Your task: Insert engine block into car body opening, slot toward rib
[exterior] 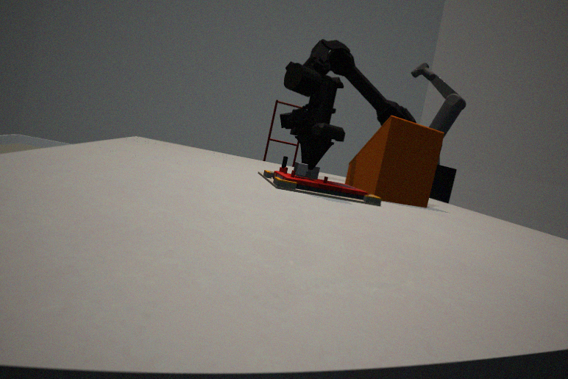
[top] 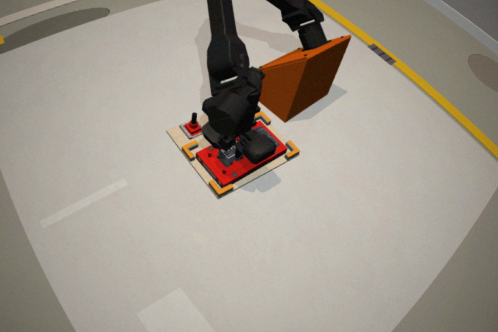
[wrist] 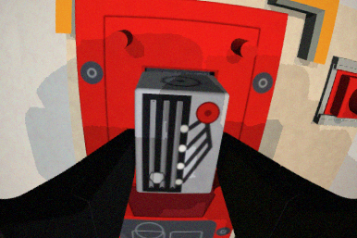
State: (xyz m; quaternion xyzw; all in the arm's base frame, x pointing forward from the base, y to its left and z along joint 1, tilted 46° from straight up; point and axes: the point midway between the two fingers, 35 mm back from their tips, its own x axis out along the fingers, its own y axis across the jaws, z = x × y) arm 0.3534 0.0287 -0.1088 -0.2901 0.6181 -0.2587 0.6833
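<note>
My gripper tip is now 1 cm above the grey engine block.
</note>
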